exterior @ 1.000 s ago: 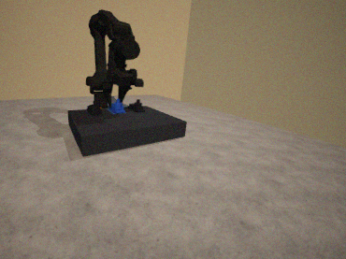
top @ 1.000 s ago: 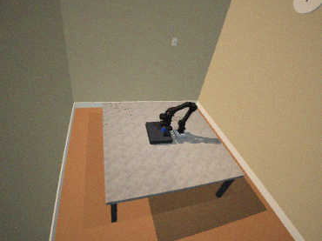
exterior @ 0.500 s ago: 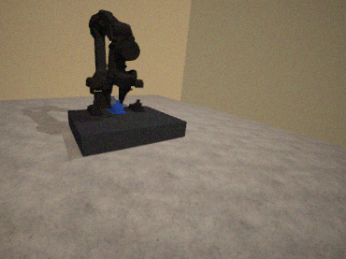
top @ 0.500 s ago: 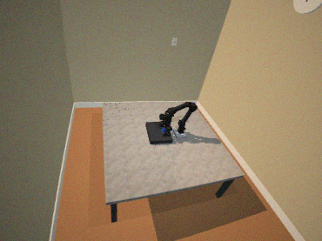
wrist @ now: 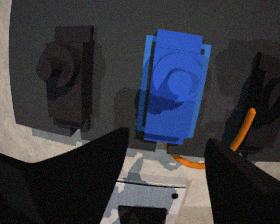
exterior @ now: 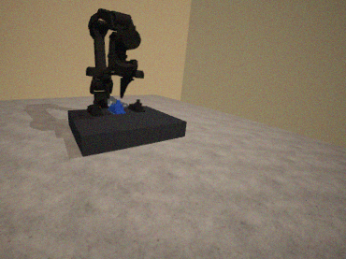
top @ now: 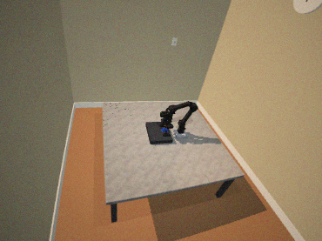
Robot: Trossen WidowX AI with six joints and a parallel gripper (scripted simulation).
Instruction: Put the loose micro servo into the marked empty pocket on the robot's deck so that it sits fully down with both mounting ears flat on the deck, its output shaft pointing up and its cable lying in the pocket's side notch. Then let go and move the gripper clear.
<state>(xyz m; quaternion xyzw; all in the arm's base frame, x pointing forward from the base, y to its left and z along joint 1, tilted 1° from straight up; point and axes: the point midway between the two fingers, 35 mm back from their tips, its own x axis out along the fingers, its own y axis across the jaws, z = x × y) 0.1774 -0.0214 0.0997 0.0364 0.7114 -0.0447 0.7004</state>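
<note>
The dark robot deck lies 120 mm ahead of my gripper tip, 60 mm below it and 20 mm to the right of it.
</note>
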